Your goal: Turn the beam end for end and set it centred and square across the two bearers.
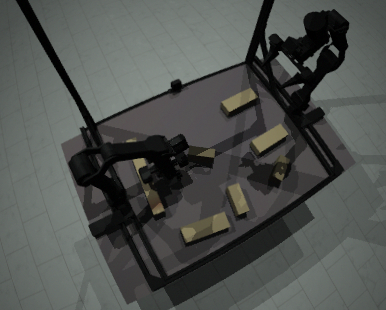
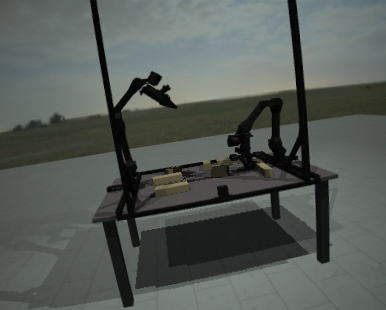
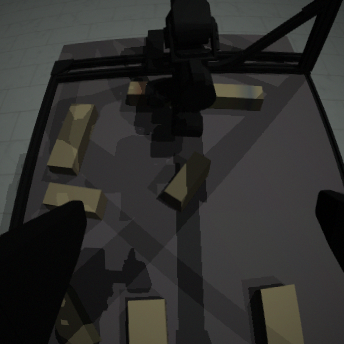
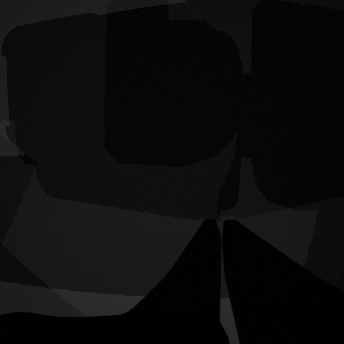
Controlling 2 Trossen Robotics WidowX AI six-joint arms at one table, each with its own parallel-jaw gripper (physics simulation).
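Places are measured from the left arm's base along level axes (x ahead, y left, z up), in centimetres.
Pixels of known places: left gripper, between the fingertips: (image 1: 270,77) (image 2: 176,108) (image 3: 202,207); right gripper, between the fingertips: (image 2: 246,169) (image 4: 217,230); left arm's base, origin of its link: (image 1: 293,110); right arm's base, origin of its link: (image 1: 116,198) (image 2: 279,162).
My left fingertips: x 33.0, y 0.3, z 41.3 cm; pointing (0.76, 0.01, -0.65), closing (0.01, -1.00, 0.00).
Ahead of a thing's pixels: the offset from my left fingertips to its top centre. "*": to the spot under its first point.
The beam {dx +44.4, dy -3.6, dz -38.9 cm} (image 1: 156,206) (image 3: 239,93) (image 2: 265,169) is a long tan bar lying flat on the table near the right arm's base. Its middle is hidden under that arm. My right gripper (image 1: 161,187) (image 3: 184,123) (image 4: 217,230) (image 2: 248,166) is shut with nothing between its fingers. It is low over the table, just beside the beam. My left gripper (image 2: 171,106) (image 3: 202,207) is open and empty, held high above the far end of the table. I cannot tell which blocks are the bearers.
Several tan blocks lie around the table: one {dx +20.0, dy -0.7, dz -37.0 cm} (image 1: 202,155) (image 3: 185,181) close to the right gripper, two side by side {* dx -8.8, dy -15.3, dz -39.4 cm} (image 1: 239,101) {* dx -10.0, dy +6.7, dz -39.5 cm} (image 1: 268,138) near the left arm, and others {dx +16.7, dy +22.6, dz -38.2 cm} (image 1: 238,199) {dx +33.2, dy +25.8, dz -39.5 cm} (image 1: 205,227) {dx -6.6, dy +20.7, dz -38.2 cm} (image 1: 281,167) toward the front. A black frame (image 1: 253,234) rims the table.
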